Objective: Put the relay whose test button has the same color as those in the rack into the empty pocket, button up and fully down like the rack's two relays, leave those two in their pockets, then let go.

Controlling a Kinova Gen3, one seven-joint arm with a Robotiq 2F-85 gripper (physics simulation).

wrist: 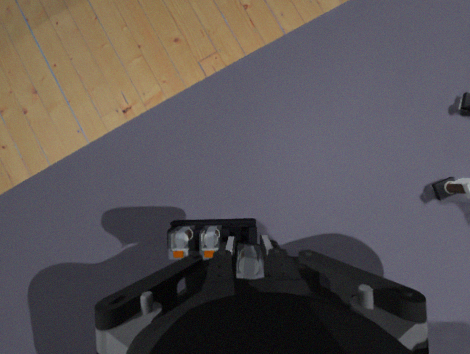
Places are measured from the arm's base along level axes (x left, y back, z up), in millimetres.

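Where they show: gripper, between the fingertips: (248,246).
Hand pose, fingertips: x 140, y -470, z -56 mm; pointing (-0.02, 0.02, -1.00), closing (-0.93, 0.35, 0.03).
After its pixels a point has its place.
My gripper (248,246) {x 140, y -470, z -56 mm} is shut on a clear-cased relay (250,265) {x 142, y -466, z -26 mm}. The colour of that relay's test button does not show. The black rack (215,221) {x 170, y -493, z -113 mm} is just beyond the fingertips, a little to the left. Two clear relays with orange buttons stand upright in it: one relay (181,241) {x 204, y -494, z -80 mm} in the left pocket and another relay (210,240) {x 176, y -483, z -80 mm} in the middle pocket. The right pocket is partly hidden by the left finger and the held relay. Whether the held relay's lower end touches the rack or hangs above it cannot be told.
Another relay (455,188) {x -99, y -420, z -95 mm} with a black base and brown coil is at the right edge, cut off by the frame. Part of a further dark object (465,104) {x -179, y -501, z -115 mm} shows above it. The grey table top (320,125) {x -4, y -551, z -127 mm} ends at a diagonal edge, with wooden floor (100,60) beyond.
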